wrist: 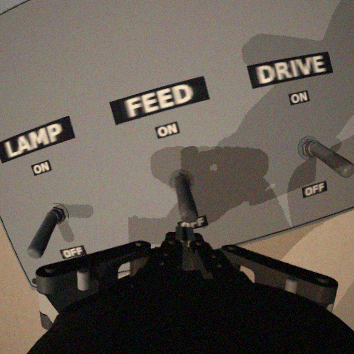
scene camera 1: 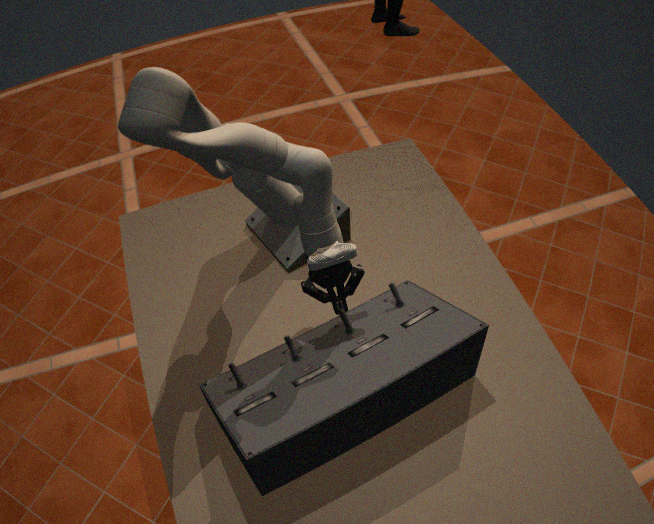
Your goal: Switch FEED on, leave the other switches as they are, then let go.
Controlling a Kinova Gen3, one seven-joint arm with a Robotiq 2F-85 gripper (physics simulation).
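Places are measured from the arm's base along level axes (x ahead, y up, z right), in millimetres.
Where they show: gripper, fingertip midpoint: (wrist: 182,237) (scene camera 1: 342,313); arm's base, link origin: (scene camera 1: 290,210).
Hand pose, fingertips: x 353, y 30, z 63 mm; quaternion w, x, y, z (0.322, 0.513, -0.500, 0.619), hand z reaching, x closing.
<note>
Things, the pixels of their top centre, and the offset from my fingertips. Level surfaces: height alone.
- FEED switch lever, top centre: (wrist: 182,191) (scene camera 1: 344,314) dz +10, dx +29, dy +38 mm
- LAMP lever, top centre: (wrist: 28,231) (scene camera 1: 395,287) dz -110, dx +27, dy +38 mm
- DRIVE lever, top centre: (wrist: 342,148) (scene camera 1: 290,341) dz +130, dx +31, dy +38 mm
- fourth lever, top centre: (scene camera 1: 234,369) dz +250, dx +34, dy +38 mm
- beige table top, surface height: dy -92 mm
- FEED label, top centre: (wrist: 157,96) (scene camera 1: 368,344) dz +8, dx +112, dy +36 mm
The FEED switch lever (scene camera 1: 346,322) (wrist: 185,198) stands on the grey panel box (scene camera 1: 376,362) (wrist: 80,65) and leans to its OFF label, which its tip partly covers in the wrist view. My gripper (scene camera 1: 339,309) (wrist: 182,237) is shut and empty. Its closed fingertips are at the free end of the FEED lever, on the OFF side; whether they touch it I cannot tell. The LAMP lever (scene camera 1: 396,294) (wrist: 44,232) and the DRIVE lever (scene camera 1: 291,348) (wrist: 329,157), one on each side of FEED, also lean toward OFF.
A fourth lever (scene camera 1: 236,376) stands beyond DRIVE at the box's left end in the scene view. The box stands on a beige table top (scene camera 1: 524,393). The FEED label (wrist: 159,100) and its ON label (wrist: 167,130) are above the lever in the wrist view.
</note>
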